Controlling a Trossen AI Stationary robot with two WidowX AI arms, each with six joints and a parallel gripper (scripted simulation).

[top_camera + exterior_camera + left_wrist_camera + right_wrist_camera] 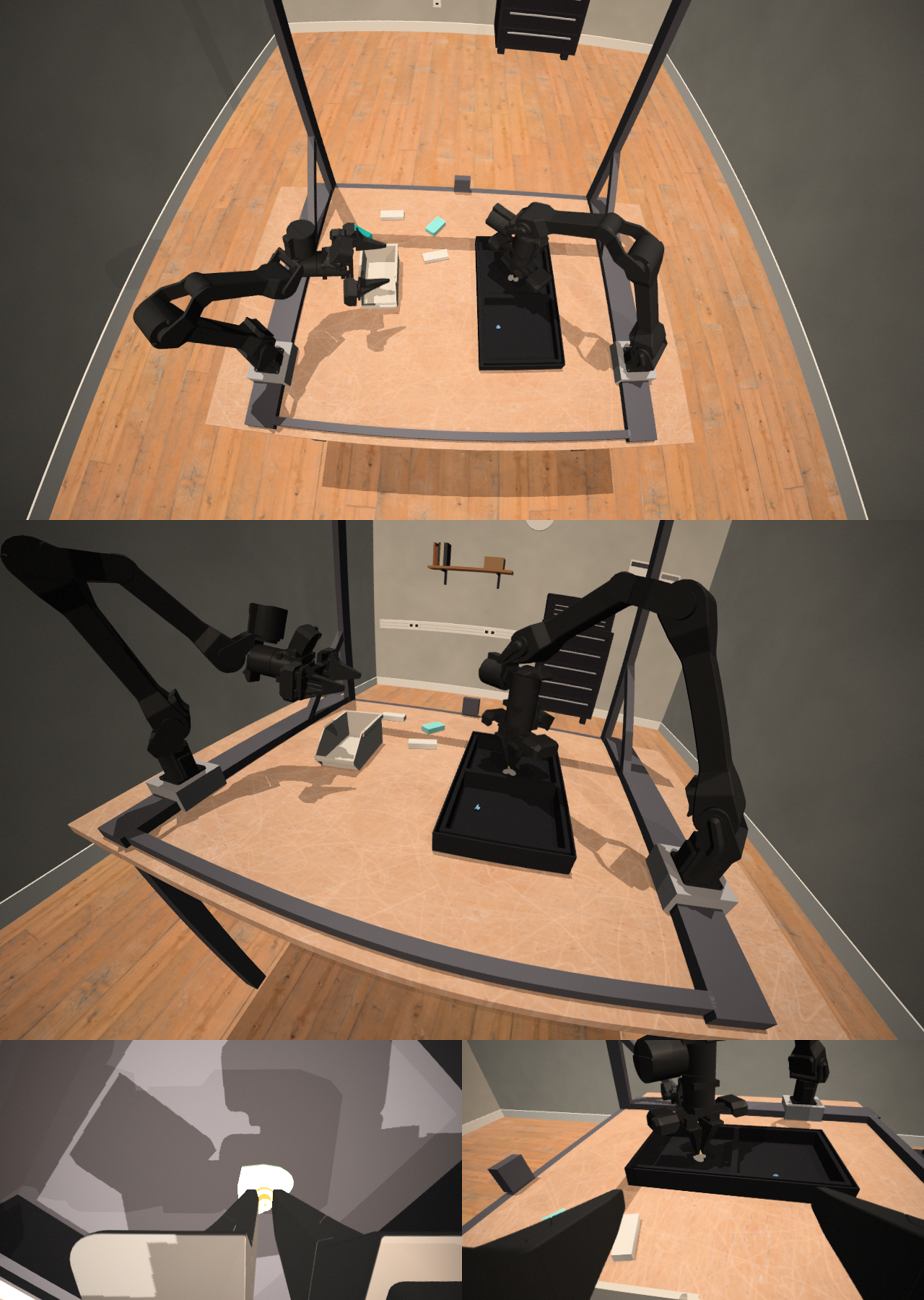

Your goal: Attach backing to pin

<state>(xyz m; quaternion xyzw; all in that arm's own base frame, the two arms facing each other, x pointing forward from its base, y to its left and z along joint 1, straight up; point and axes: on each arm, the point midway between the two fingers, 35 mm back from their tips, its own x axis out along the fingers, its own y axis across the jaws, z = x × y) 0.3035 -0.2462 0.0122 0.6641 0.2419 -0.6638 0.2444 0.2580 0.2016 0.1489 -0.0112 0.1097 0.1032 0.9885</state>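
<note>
My left gripper is now 40 mm above the heart-shaped pin. Round my left hand: blue backing 150 mm ahead, 50 mm to the right, 40 mm below; black tray 70 mm ahead, 30 mm below; yellow backing 30 mm below.
</note>
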